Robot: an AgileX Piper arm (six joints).
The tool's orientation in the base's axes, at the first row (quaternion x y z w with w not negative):
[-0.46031 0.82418 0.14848 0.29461]
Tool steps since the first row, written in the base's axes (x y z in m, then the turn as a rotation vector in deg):
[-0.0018 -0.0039 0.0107 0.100 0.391 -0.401]
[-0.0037 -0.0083 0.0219 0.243 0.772 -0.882]
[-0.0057 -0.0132 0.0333 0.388 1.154 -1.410]
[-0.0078 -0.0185 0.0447 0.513 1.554 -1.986]
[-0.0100 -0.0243 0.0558 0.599 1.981 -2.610]
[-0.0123 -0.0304 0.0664 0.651 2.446 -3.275]
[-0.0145 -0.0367 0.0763 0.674 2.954 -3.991]
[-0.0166 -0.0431 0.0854 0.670 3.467 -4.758]
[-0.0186 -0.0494 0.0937 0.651 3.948 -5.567]
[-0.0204 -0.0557 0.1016 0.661 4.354 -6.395]
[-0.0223 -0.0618 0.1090 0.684 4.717 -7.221]
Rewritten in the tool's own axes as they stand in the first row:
[-0.0033 -0.0008 -0.0110 -0.053 0.134 0.550]
[-0.0066 -0.0019 -0.0227 -0.067 0.229 1.173]
[-0.0096 -0.0031 -0.0349 -0.053 0.323 1.834]
[-0.0123 -0.0044 -0.0472 -0.014 0.445 2.535]
[-0.0144 -0.0059 -0.0597 0.053 0.616 3.273]
[-0.0160 -0.0075 -0.0719 0.134 0.837 4.051]
[-0.0170 -0.0093 -0.0837 0.229 1.107 4.882]
[-0.0175 -0.0111 -0.0948 0.364 1.404 5.745]
[-0.0177 -0.0130 -0.1053 0.552 1.697 6.619]
[-0.0176 -0.0151 -0.1153 0.791 1.927 7.480]
[-0.0174 -0.0169 -0.1249 1.052 2.122 8.322]

